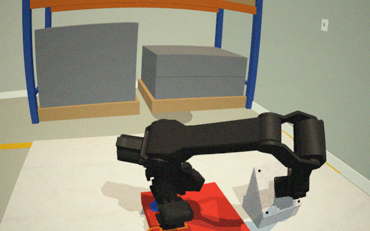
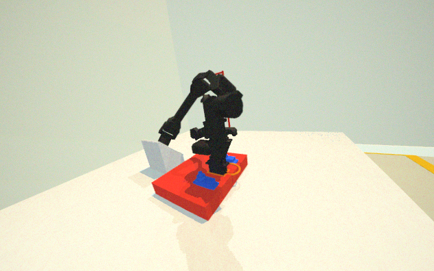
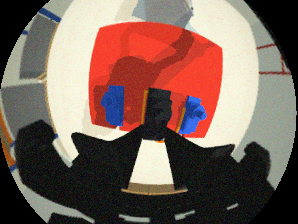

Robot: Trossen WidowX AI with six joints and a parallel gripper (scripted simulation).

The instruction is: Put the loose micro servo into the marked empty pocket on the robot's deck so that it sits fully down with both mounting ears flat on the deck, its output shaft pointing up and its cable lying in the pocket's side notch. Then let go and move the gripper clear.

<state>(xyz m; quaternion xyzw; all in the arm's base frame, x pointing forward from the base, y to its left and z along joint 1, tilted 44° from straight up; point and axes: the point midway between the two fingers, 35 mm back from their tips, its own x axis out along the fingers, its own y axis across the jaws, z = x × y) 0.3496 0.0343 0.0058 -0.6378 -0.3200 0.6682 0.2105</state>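
Now: gripper tip 120 mm past the red deck, 60 mm above it and 20 mm to the left of it.
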